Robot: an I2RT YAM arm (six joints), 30 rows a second.
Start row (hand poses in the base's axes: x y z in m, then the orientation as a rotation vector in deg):
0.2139 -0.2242 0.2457 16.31 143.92 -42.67
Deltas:
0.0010 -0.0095 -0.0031 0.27 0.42 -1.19
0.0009 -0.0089 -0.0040 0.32 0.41 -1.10
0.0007 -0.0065 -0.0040 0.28 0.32 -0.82
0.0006 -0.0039 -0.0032 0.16 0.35 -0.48
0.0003 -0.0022 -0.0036 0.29 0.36 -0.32
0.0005 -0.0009 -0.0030 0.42 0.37 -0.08
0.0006 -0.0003 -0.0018 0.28 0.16 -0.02
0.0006 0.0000 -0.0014 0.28 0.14 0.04
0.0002 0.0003 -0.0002 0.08 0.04 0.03
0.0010 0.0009 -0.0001 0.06 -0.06 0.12
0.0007 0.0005 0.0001 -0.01 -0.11 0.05
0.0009 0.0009 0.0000 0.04 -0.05 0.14
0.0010 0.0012 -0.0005 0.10 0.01 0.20
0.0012 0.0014 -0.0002 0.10 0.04 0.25
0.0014 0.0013 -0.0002 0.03 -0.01 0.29
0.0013 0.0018 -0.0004 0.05 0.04 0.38
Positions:
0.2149 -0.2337 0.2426 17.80 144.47 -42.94
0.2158 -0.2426 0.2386 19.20 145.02 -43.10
0.2165 -0.2491 0.2346 20.26 145.46 -43.17
0.2171 -0.2530 0.2314 20.83 145.86 -43.28
0.2174 -0.2552 0.2278 21.24 146.33 -43.17
0.2179 -0.2561 0.2248 21.37 146.87 -42.81
0.2185 -0.2564 0.2230 21.44 147.15 -42.52
0.2191 -0.2564 0.2216 21.44 147.41 -42.20
0.2193 -0.2561 0.2214 21.41 147.48 -42.10
0.2203 -0.2552 0.2213 21.29 147.45 -41.96
0.2210 -0.2547 0.2214 21.25 147.34 -41.91
0.2219 -0.2538 0.2214 21.09 147.31 -41.79
0.2229 -0.2526 0.2209 20.86 147.37 -41.60
0.2241 -0.2512 0.2207 20.55 147.45 -41.40
0.2255 -0.2499 0.2205 20.18 147.45 -41.26
0.2268 -0.2481 0.2201 19.69 147.51 -41.08

